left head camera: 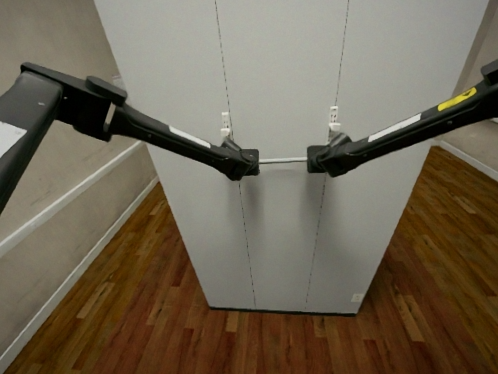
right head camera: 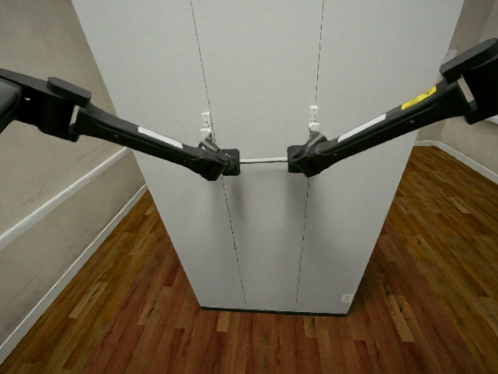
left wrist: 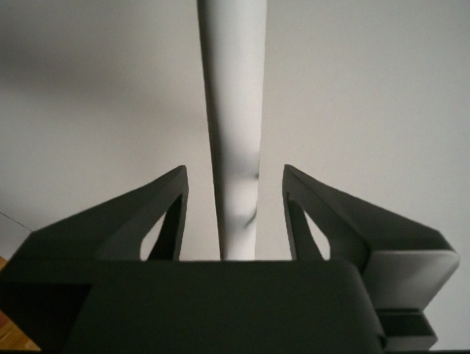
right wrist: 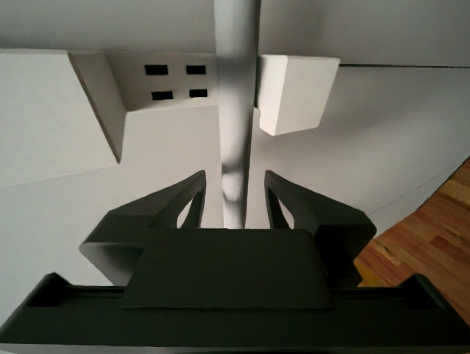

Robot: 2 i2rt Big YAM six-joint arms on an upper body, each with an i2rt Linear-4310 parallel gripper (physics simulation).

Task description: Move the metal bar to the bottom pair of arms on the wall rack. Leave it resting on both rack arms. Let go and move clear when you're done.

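The pale metal bar (left head camera: pixel 283 161) (right head camera: pixel 264 160) (left wrist: pixel 234 115) (right wrist: pixel 234 125) spans level between my grippers in the head views. My left gripper (left head camera: pixel 251 162) (right head camera: pixel 231 162) (left wrist: pixel 235 175) is partly open around it, with gaps on both sides. My right gripper (left head camera: pixel 315 159) (right head camera: pixel 295 159) (right wrist: pixel 235 176) is also partly open around the bar, neither finger touching it. In the right wrist view the bar runs close alongside a small white rack arm (right wrist: pixel 300 95); whether it bears on it is hard to tell. The bar's far end and the left rack arm under it are hidden.
White rack uprights (left head camera: pixel 225 120) (left head camera: pixel 334 115) (right head camera: pixel 206 120) (right head camera: pixel 313 115) show just above my grippers on the grey wall panel (left head camera: pixel 280 225) (right head camera: pixel 265 225). A larger white rack piece (right wrist: pixel 50 110) stands at the left of the right wrist view, close to that gripper.
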